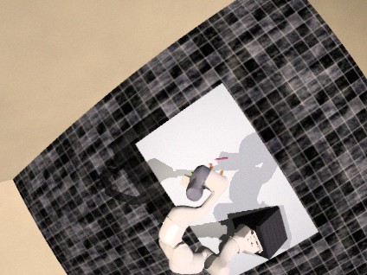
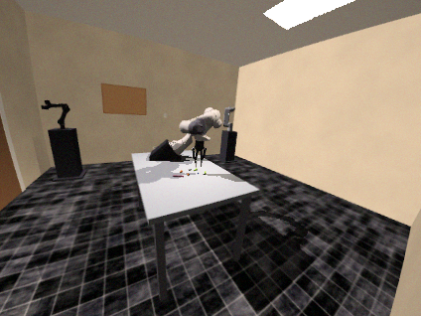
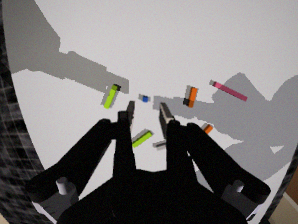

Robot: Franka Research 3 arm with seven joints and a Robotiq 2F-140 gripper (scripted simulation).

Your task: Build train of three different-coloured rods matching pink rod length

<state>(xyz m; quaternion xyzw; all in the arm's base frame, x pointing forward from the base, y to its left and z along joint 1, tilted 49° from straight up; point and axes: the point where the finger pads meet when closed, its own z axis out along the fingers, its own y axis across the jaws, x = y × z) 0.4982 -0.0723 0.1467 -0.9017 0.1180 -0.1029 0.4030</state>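
My hand is 10 cm above the blue rod. Also, from my hand: pink rod (1 cm ahead, 18 cm to the right, 10 cm below); grey rod (11 cm behind, 3 cm to the right, 10 cm below).
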